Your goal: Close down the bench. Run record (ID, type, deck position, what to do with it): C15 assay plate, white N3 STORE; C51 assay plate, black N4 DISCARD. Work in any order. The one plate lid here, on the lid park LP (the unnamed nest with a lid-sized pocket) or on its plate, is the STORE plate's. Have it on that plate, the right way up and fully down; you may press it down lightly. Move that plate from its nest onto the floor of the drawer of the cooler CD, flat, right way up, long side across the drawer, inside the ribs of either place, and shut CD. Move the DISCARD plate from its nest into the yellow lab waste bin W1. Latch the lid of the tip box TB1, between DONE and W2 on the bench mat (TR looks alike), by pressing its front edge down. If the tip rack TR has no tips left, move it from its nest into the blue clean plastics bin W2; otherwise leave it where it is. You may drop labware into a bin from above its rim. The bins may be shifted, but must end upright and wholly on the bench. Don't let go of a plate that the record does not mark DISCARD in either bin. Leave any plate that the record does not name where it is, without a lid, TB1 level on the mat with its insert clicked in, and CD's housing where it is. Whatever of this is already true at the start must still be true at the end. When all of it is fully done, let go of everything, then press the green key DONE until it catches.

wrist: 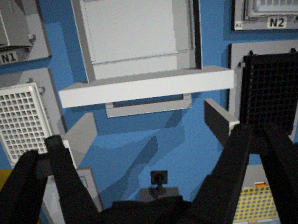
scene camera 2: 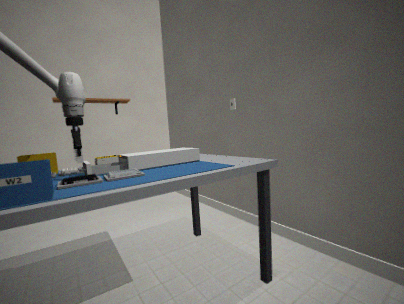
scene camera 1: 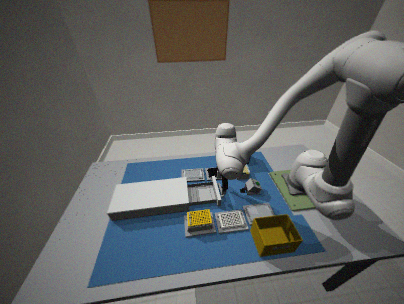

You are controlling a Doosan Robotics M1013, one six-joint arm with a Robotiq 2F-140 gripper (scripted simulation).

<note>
The pictures show: the gripper, a cooler CD and a yellow bin W1.
</note>
